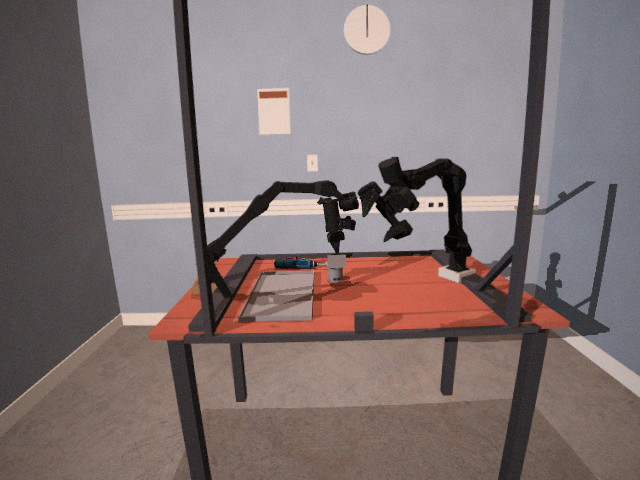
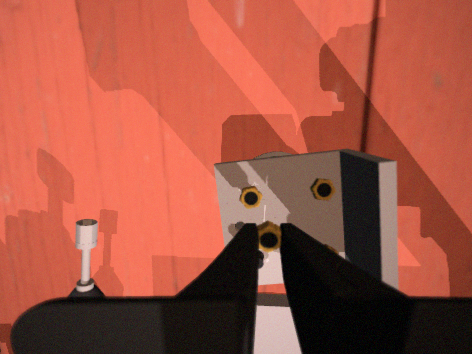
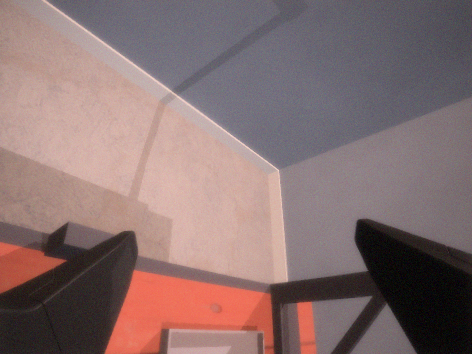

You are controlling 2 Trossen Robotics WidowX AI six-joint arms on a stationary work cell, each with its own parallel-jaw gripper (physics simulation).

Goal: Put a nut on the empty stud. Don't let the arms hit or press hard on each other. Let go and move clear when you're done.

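Places are measured from the left arm's base along level axes (x back, y right, z up), in centimetres.
Pixels of known places: left gripper, fingertip midpoint: [image 1: 337,252] [image 2: 267,234]; right gripper, fingertip midpoint: [image 1: 374,229] [image 3: 247,236]; right arm's base, origin of the base link: [image 1: 457,268].
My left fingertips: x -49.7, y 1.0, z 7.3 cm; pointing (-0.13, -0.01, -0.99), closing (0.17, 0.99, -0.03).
For each thing: its top centre in the pictures, then the offset to it from my left fingertips. "spot": a spot on its surface instead.
- brass nut, middle of its top: [image 2: 268,240] dx +0.0, dy +0.0, dz +0.5 cm
- dark stud end, surface spot: [image 2: 260,260] spot: dx +2.7, dy -0.6, dz -3.2 cm
- round grey base, middle of its top: [image 1: 335,261] dx +1.2, dy +1.1, dz -3.2 cm
- blue drill, middle of its top: [image 1: 301,259] dx +12.0, dy -16.3, dz -6.5 cm
- grey tray, middle of its top: [image 1: 282,290] dx +22.9, dy +10.9, dz -9.0 cm
- dark cube, middle of its top: [image 3: 90,240] [image 1: 363,312] dx +3.4, dy +43.9, dz -4.9 cm
My left gripper [image 1: 336,252] [image 2: 267,234] is shut on a brass nut [image 2: 269,238], held over the lower part of the grey block [image 1: 336,260] [image 2: 300,172]. Two brass nuts, one upper left [image 2: 250,197] and one upper right [image 2: 323,189], sit on the block's face. Part of another nut [image 2: 330,248] shows beside the right-hand finger. A dark stud end [image 2: 260,260] shows partly behind the left-hand finger; whether the held nut touches it I cannot tell. My right gripper [image 1: 374,227] [image 3: 247,236] is open and empty, raised to the right of the left arm.
The block stands on a round grey base [image 1: 334,275]. A blue drill [image 1: 295,263] lies left of it, its silver socket [image 2: 86,235] pointing toward the block. A grey tray [image 1: 313,295] [image 3: 215,331] lies at the left. A dark cube [image 1: 363,321] sits at the front edge.
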